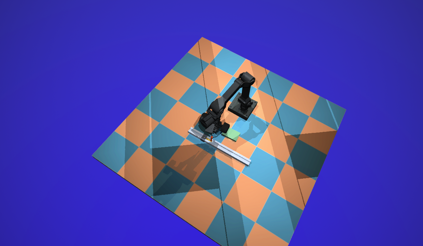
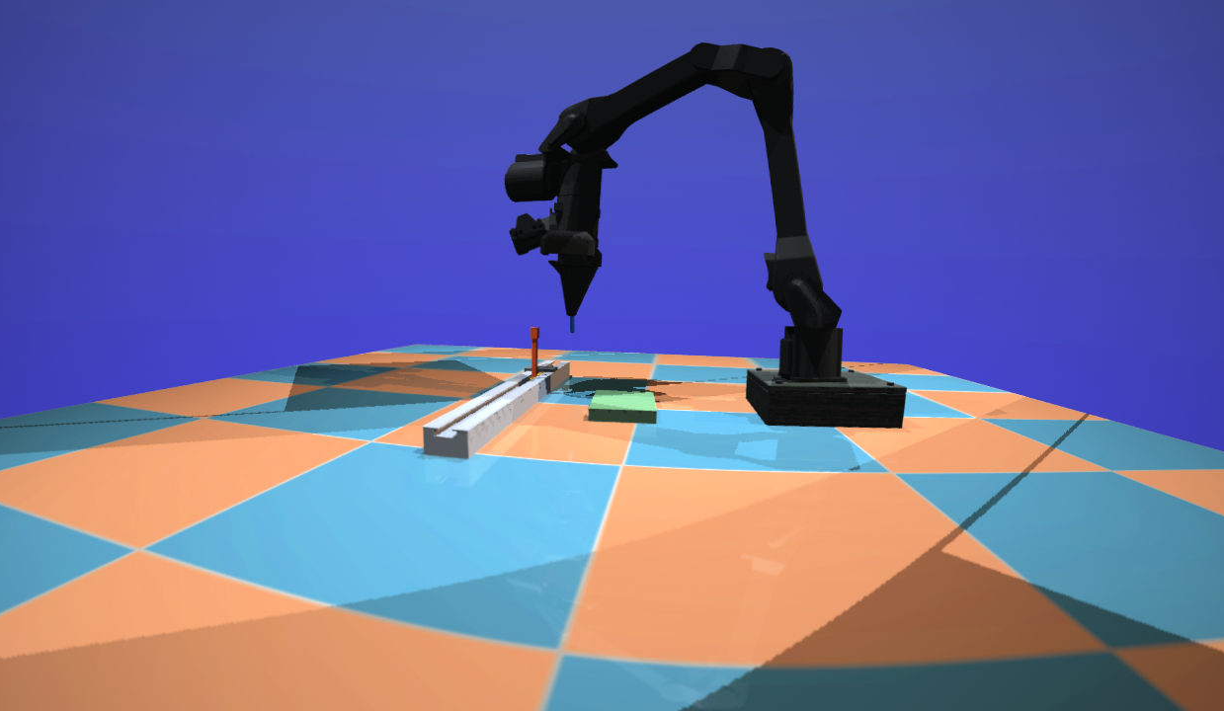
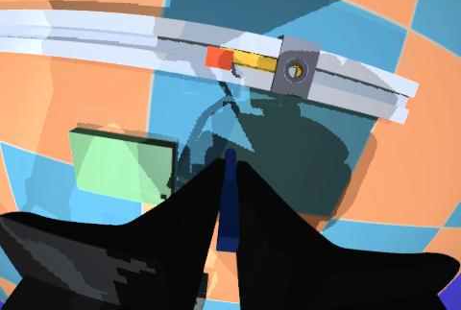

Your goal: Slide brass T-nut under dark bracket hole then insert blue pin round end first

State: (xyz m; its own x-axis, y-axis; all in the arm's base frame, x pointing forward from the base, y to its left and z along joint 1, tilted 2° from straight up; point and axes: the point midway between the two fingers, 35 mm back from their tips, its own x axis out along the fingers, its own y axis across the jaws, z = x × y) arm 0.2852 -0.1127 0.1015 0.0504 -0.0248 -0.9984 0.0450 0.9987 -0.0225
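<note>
Now: gripper tip 5 cm above the brass T-nut, 4 cm short of it and 2 cm to the left of it. From my gripper tip the other things lie so: green tray (10 cm below, 9 cm to the left, 8 cm behind); then blue pin (right at my gripper tip).
</note>
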